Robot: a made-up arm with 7 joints. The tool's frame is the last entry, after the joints.
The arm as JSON. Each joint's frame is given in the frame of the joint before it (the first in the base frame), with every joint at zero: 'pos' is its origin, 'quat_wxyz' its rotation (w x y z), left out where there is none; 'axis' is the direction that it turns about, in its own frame. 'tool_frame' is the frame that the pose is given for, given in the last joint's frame.
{
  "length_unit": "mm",
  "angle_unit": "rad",
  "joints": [
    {
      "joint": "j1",
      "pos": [
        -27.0,
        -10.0,
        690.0
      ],
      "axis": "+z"
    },
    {
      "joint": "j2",
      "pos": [
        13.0,
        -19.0,
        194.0
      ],
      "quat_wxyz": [
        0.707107,
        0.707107,
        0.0,
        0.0
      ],
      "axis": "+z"
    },
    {
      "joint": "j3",
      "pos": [
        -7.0,
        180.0,
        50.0
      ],
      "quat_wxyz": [
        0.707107,
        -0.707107,
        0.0,
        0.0
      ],
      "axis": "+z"
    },
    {
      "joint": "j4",
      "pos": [
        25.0,
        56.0,
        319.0
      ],
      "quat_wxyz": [
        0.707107,
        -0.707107,
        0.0,
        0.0
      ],
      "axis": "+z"
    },
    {
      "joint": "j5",
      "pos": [
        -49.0,
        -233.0,
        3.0
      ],
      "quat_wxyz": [
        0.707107,
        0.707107,
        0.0,
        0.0
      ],
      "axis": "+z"
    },
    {
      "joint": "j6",
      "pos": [
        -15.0,
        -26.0,
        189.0
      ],
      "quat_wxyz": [
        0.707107,
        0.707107,
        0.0,
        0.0
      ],
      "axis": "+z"
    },
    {
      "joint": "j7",
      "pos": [
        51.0,
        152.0,
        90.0
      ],
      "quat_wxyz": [
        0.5,
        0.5,
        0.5,
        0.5
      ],
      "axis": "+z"
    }
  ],
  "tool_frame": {
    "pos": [
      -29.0,
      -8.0,
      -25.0
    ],
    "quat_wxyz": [
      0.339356,
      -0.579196,
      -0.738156,
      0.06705
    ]
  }
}
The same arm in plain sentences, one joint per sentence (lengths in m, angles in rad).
The arm has seven revolute joints in a row. What follows holds with every joint at zero, and every direction is one of the base frame's.
The first joint sits 0.0270 m along -x and 0.0100 m along -y and 0.6900 m along +z from the base frame's origin and rotates about +z.
The second joint sits 0.0130 m along +x and 0.0190 m along -y and 0.1940 m along +z from the first joint and rotates about -y.
The third joint sits 0.0070 m along -x and 0.0500 m along -y and 0.1800 m along +z from the second joint and rotates about +z.
The fourth joint sits 0.0250 m along +x and 0.0560 m along +y and 0.3190 m along +z from the third joint and rotates about +y.
The fifth joint sits 0.0490 m along -x and 0.0030 m along +y and 0.2330 m along +z from the fourth joint and rotates about +z.
The sixth joint sits 0.0150 m along -x and 0.0260 m along -y and 0.1890 m along +z from the fifth joint and rotates about -y.
The seventh joint sits 0.0510 m along +x and 0.0900 m along -y and 0.1520 m along +z from the sixth joint and rotates about +x.
The tool frame, which is the frame that the pose is given for, sits 0.0250 m along -x and 0.0080 m along +y and 0.0290 m along -z from the seventh joint; its axes are the base frame's turned by roll 2.1914, pitch 0.0989 and yaw -1.1314 rad (as in URDF: about the fixed x, then y, then z).

